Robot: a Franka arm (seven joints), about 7 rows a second.
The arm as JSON. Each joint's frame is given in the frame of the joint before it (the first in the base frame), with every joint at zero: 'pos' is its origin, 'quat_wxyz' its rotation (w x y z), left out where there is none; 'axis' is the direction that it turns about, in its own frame. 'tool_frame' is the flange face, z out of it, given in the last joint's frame.
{
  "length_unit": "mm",
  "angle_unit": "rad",
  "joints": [
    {
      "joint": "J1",
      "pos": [
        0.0,
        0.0,
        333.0
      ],
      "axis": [
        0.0,
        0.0,
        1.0
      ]
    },
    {
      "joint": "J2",
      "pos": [
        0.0,
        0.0,
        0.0
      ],
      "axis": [
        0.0,
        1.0,
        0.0
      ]
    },
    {
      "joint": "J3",
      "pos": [
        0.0,
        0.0,
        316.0
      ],
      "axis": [
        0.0,
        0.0,
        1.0
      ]
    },
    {
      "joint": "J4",
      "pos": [
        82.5,
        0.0,
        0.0
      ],
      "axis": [
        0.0,
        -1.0,
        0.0
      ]
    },
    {
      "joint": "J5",
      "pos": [
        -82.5,
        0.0,
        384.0
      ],
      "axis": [
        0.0,
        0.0,
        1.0
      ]
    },
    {
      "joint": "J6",
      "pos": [
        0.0,
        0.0,
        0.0
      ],
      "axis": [
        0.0,
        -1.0,
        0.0
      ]
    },
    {
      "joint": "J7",
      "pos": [
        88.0,
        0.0,
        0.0
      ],
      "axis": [
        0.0,
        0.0,
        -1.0
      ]
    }
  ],
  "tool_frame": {
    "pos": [
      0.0,
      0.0,
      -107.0
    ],
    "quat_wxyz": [
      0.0,
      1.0,
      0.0,
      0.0
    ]
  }
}
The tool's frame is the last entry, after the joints.
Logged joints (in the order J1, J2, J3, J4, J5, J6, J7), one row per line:
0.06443, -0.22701, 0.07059, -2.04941, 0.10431, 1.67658, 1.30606
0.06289, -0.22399, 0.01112, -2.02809, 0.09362, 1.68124, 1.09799
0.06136, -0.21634, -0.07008, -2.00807, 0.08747, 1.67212, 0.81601
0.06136, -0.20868, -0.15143, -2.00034, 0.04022, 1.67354, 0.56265
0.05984, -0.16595, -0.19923, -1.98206, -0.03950, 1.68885, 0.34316
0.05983, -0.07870, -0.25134, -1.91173, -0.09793, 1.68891, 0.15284
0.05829, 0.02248, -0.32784, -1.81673, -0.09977, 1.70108, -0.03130
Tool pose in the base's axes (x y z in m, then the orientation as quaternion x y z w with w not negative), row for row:
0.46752, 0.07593, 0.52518, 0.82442, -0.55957, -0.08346, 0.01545
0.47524, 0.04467, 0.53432, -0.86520, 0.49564, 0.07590, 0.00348
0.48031, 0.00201, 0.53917, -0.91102, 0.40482, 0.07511, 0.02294
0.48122, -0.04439, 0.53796, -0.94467, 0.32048, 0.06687, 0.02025
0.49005, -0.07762, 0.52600, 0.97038, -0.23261, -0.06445, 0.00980
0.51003, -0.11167, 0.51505, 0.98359, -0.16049, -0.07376, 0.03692
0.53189, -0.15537, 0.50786, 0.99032, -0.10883, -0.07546, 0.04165
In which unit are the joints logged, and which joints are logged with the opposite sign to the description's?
The joints are logged in radians. Opposite sign: none.
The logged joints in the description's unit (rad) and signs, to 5 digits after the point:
0.06443, -0.22701, 0.07059, -2.04941, 0.10431, 1.67658, 1.30606
0.06289, -0.22399, 0.01112, -2.02809, 0.09362, 1.68124, 1.09799
0.06136, -0.21634, -0.07008, -2.00807, 0.08747, 1.67212, 0.81601
0.06136, -0.20868, -0.15143, -2.00034, 0.04022, 1.67354, 0.56265
0.05984, -0.16595, -0.19923, -1.98206, -0.03950, 1.68885, 0.34316
0.05983, -0.07870, -0.25134, -1.91173, -0.09793, 1.68891, 0.15284
0.05829, 0.02248, -0.32784, -1.81673, -0.09977, 1.70108, -0.03130

